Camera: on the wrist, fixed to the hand. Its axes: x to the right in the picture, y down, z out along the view.
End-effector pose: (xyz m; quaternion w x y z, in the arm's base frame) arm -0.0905 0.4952 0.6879 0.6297 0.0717 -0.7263 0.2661
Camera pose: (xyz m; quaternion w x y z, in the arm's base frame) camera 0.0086 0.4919 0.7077 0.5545 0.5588 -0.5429 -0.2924
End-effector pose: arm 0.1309 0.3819 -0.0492 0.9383 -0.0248 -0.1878 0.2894
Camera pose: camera 0.1895 0.3431 -0.1220 0.8428 0.1032 -0.2649 -0.4570
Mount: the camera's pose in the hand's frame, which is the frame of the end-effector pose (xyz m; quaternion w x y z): -0.0014 -0.0522 -0.0866 0.7057 -0.0447 -0.1088 -0.6986
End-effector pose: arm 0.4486 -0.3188 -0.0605 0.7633 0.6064 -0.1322 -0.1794
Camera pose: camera 0.4777 -0.2526 -0.1312 0.4261 0.4667 0.2553 -0.7318
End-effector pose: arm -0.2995 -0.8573 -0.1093 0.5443 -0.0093 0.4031 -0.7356
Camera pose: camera -0.3795 -0.8014 -0.1357 0.0863 0.3926 -0.2517 0.8804
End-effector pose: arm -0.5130 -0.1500 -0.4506 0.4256 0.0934 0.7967 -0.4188
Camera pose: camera -0.5905 -0.1180 -0.3940 0.0986 -0.5553 0.5999 -0.5675
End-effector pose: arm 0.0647 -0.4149 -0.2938 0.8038 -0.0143 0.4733 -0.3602
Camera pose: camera -0.0320 -0.4252 -0.3215 0.3665 -0.4159 0.2527 -0.7930
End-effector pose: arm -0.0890 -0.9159 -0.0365 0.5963 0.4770 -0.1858 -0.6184
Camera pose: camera -0.0482 -0.8738 -0.1189 0.0101 -0.3725 -0.1649 0.9132
